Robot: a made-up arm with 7 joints.
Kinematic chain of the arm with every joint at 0, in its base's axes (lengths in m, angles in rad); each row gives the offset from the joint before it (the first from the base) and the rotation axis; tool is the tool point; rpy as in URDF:
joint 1: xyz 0 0 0.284 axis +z
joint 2: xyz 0 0 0 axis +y
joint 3: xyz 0 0 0.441 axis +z
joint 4: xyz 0.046 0 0 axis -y
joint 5: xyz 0.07 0 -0.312 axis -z
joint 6: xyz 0 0 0 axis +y
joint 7: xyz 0.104 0 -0.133 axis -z
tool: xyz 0 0 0 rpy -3.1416 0 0
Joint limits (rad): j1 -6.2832..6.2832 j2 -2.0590..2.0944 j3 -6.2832..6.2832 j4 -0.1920..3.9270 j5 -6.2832..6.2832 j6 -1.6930..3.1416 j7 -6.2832..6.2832
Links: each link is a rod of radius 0.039 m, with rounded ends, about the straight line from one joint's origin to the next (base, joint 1, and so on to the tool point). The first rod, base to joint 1, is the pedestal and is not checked.
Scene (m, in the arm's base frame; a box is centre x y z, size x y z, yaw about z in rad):
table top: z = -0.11
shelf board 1: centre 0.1 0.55 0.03 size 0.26 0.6 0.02 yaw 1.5
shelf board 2: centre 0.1 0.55 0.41 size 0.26 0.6 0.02 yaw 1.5
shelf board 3: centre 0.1 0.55 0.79 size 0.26 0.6 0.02 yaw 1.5
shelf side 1: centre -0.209 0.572 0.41 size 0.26 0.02 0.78 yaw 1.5
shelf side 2: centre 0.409 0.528 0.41 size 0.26 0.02 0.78 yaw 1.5
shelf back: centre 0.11 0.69 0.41 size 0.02 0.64 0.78 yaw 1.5
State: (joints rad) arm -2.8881 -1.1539 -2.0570 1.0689 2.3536 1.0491 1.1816
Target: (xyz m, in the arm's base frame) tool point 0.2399 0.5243 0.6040
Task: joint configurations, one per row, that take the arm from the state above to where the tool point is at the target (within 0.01 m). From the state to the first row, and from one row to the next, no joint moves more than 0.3 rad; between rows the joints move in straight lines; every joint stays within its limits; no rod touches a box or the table.
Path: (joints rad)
1: -3.1232 -1.1311 -1.9426 0.9489 2.3395 0.9757 0.9947
2: -3.3583 -1.1084 -1.8282 0.8289 2.3254 0.9024 0.8079
3: -3.5933 -1.0856 -1.7138 0.7090 2.3113 0.8290 0.6210
4: -3.8284 -1.0628 -1.5994 0.5890 2.2972 0.7557 0.4342
5: -3.7403 -1.0847 -1.4613 0.6420 2.2381 0.9725 0.6833
6: -3.6522 -1.1065 -1.3232 0.6951 2.1791 1.1893 0.9325
7: -3.5640 -1.1284 -1.1851 0.7481 2.1201 1.4062 1.1816
8: -3.3347 -0.9977 -1.3711 0.9787 2.2096 1.3270 1.1816
9: -3.1053 -0.8670 -1.5572 1.2094 2.2992 1.2479 1.1816

